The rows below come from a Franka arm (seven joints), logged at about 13 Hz.
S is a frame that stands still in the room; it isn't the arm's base.
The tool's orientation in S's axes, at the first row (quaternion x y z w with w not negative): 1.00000, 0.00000, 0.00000, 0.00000
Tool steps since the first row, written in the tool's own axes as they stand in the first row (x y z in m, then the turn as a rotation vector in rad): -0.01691, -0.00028, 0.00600, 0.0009, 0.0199, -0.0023; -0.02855, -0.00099, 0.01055, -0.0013, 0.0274, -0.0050; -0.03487, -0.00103, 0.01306, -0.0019, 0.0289, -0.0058; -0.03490, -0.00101, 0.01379, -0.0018, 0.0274, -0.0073; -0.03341, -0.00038, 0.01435, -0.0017, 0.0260, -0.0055; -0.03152, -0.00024, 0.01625, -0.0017, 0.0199, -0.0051; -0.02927, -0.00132, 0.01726, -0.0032, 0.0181, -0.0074; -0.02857, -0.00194, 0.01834, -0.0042, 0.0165, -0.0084; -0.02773, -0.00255, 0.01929, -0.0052, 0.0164, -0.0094; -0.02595, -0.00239, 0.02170, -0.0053, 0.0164, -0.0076; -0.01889, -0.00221, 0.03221, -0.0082, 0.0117, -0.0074
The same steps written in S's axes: -0.01691, 0.00028, -0.00600, 0.0009, -0.0199, 0.0023; -0.02855, 0.00099, -0.01055, -0.0013, -0.0274, 0.0050; -0.03487, 0.00103, -0.01306, -0.0019, -0.0289, 0.0058; -0.03490, 0.00101, -0.01379, -0.0018, -0.0274, 0.0073; -0.03341, 0.00038, -0.01435, -0.0017, -0.0260, 0.0055; -0.03152, 0.00024, -0.01625, -0.0017, -0.0199, 0.0051; -0.02927, 0.00132, -0.01726, -0.0032, -0.0181, 0.0074; -0.02857, 0.00194, -0.01834, -0.0042, -0.0165, 0.0084; -0.02773, 0.00255, -0.01929, -0.0052, -0.0164, 0.0094; -0.02595, 0.00239, -0.02170, -0.0053, -0.0164, 0.0076; -0.01889, 0.00221, -0.03221, -0.0082, -0.0117, 0.0074
